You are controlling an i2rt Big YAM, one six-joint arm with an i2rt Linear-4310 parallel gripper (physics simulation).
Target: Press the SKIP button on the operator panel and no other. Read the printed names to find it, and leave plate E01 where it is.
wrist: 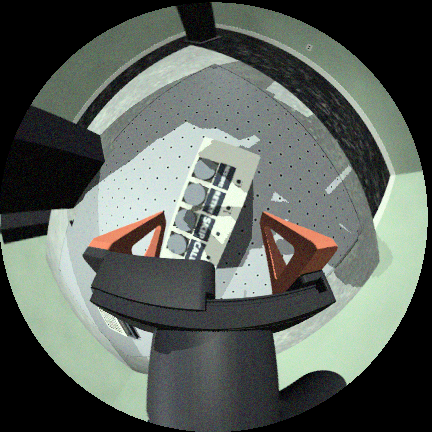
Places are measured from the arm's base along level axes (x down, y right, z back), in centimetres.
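Pixels of known places: gripper, between the fingertips: [212,216].
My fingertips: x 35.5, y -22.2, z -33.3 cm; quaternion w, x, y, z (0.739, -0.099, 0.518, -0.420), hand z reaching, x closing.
Note:
Behind a point stands the place of what it marks.
The operator panel [234,151] {x 37.3, y -28.7, z -29.6 cm} is a pale slanted box near the middle of the wrist view, with a row of round grey buttons and dark name labels. The SKIP button [185,220] {x 37.0, y -19.5, z -31.5 cm} is beside the SKIP label [204,226] {x 37.3, y -20.6, z -33.4 cm}. The CALL button [177,243] {x 37.0, y -17.0, z -32.8 cm} is below it. The button above [194,194] {x 37.0, y -22.2, z -30.2 cm} has a blurred label that looks like RETRY, and the top button [205,169] {x 37.0, y -24.9, z -29.0 cm} has a label I cannot read. My gripper [212,216] {x 35.5, y -22.2, z -33.3 cm} is open and empty, with its orange fingers either side of the panel in the view. I cannot make out a plate named E01.
The panel is on a grey perforated board [300,165] {x 42.6, y -37.3, z -36.8 cm}. A large dark block [50,160] {x 30.2, y -8.4, z -6.4 cm} is at the left and a dark post [197,22] at the top. A round grey thing [285,246] {x 42.6, y -26.5, z -44.4 cm} shows through the right finger. A pale textured item [113,321] {x 40.0, y 18.3, z -35.6 cm} is at the lower left.

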